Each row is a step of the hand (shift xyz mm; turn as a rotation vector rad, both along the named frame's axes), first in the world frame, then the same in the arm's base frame.
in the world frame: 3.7 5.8 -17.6 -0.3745 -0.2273 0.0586
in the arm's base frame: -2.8 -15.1 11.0 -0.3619 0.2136 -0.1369
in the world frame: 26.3 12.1 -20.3 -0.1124 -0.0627 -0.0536
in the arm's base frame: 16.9 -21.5 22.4 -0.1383 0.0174 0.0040
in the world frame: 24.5 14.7 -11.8 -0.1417 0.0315 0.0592
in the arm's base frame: 20.1 -18.6 14.4 -0.0808 0.0084 -0.1341
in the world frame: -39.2 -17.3 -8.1 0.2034 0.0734 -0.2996
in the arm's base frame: -42.0 8.7 -8.0 0.0610 -0.2349 0.2786
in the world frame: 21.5 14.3 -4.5 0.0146 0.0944 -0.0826
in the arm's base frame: 20.7 -13.9 8.0 0.0075 -0.1248 0.0174
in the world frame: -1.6 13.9 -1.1 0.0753 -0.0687 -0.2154
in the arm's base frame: 2.9 -11.8 -6.9 -0.0561 -0.0720 0.2201
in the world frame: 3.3 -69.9 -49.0 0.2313 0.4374 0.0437
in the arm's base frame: -42.6 27.1 68.9 0.3594 -0.3233 -0.1142
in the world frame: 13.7 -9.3 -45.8 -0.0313 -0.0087 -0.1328
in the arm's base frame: -12.1 -19.6 42.9 -0.0878 -0.0723 0.0759
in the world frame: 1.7 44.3 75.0 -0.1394 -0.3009 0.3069
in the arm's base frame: 49.6 9.0 -71.0 -0.0816 0.4229 -0.1366
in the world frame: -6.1 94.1 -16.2 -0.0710 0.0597 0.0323
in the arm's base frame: 19.6 -85.4 -38.5 -0.0244 -0.0296 -0.0904
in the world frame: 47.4 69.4 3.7 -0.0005 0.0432 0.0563
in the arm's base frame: 64.5 -53.1 -10.0 0.0391 -0.0013 -0.0592
